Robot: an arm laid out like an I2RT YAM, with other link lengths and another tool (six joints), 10 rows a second.
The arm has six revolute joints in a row. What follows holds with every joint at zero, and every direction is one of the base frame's. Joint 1 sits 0.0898 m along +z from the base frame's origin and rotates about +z. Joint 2 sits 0.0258 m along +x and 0.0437 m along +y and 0.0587 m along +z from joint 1 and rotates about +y. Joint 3 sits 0.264 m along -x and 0.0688 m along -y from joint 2 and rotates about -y. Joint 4 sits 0.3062 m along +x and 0.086 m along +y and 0.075 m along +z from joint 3 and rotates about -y. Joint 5 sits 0.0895 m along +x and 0.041 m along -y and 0.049 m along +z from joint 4 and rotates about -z. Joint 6 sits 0.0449 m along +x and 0.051 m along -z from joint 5 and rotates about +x. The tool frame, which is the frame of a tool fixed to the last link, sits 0.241 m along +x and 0.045 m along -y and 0.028 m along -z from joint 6; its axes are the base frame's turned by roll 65.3, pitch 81.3 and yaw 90 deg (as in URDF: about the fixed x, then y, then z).
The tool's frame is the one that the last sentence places.
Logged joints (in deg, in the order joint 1, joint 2, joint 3, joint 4, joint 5, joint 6), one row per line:
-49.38 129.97 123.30 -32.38 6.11 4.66
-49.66 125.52 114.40 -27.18 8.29 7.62
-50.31 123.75 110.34 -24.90 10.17 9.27
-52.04 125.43 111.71 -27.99 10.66 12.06
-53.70 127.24 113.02 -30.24 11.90 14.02
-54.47 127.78 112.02 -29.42 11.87 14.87
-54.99 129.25 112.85 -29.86 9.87 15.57
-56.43 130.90 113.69 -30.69 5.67 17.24
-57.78 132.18 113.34 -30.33 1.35 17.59
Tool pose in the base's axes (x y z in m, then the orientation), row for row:
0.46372 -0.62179 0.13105 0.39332 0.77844 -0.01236 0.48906
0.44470 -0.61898 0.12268 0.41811 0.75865 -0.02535 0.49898
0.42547 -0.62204 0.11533 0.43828 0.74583 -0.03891 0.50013
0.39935 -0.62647 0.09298 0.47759 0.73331 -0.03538 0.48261
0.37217 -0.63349 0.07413 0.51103 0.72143 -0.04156 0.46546
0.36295 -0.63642 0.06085 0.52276 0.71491 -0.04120 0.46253
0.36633 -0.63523 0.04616 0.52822 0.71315 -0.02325 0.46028
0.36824 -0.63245 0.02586 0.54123 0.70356 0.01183 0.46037
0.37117 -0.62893 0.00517 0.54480 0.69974 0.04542 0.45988
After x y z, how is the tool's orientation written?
As a quaternion, x y z w.
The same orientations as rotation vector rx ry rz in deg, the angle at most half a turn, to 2 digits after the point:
54.76 108.38 -1.72
57.96 105.17 -3.51
60.73 103.34 -5.39
66.68 102.39 -4.94
71.90 101.50 -5.85
73.64 100.71 -5.80
74.49 100.57 -3.28
76.32 99.21 1.67
76.84 98.69 6.41

